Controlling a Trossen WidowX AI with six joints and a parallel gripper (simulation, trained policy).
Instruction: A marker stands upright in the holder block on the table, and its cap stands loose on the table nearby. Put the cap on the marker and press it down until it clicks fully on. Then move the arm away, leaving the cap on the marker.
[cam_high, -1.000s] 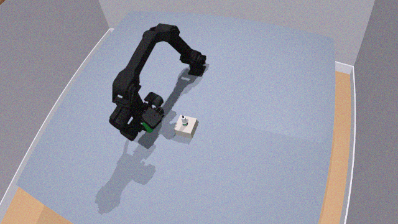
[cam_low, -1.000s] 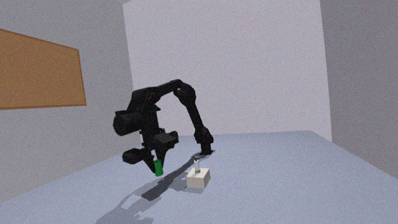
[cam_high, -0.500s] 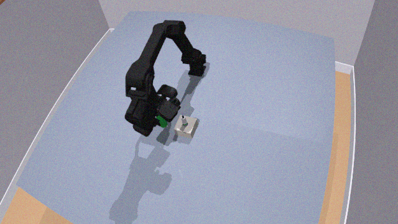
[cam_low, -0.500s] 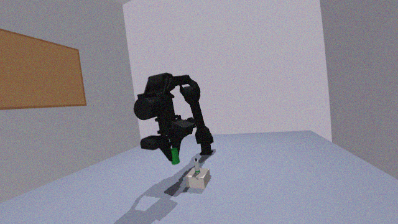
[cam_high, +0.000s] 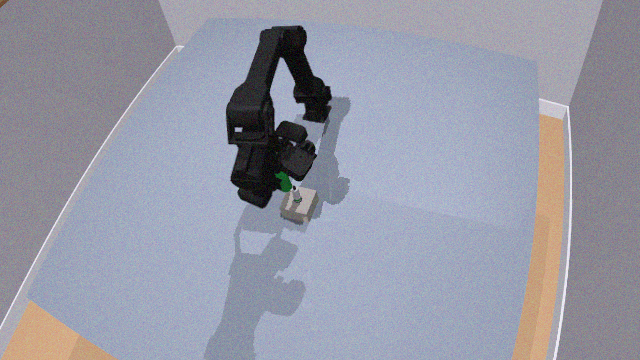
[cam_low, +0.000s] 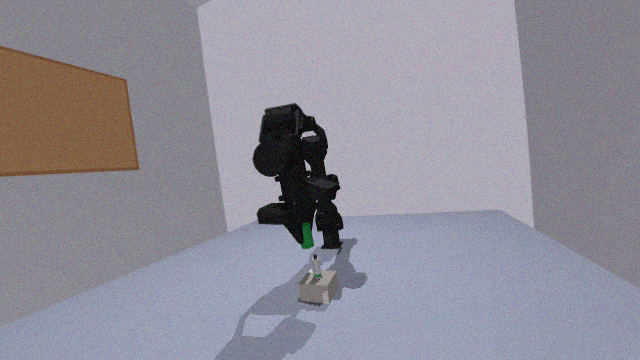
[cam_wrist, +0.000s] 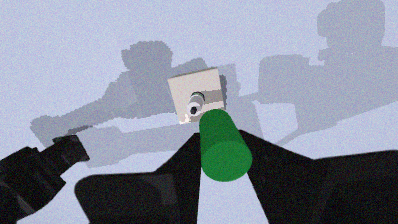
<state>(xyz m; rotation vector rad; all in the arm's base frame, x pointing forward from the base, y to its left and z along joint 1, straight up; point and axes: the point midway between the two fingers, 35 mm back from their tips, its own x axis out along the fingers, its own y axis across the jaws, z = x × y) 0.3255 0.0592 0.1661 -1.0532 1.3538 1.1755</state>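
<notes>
My gripper tip is 6 cm above the white marker, 2 cm past it and 1 cm to the right of it. The rest, counted from my gripper tip: holder block: 11 cm below, 2 cm behind, 1 cm to the left; green cap: 1 cm above.
</notes>
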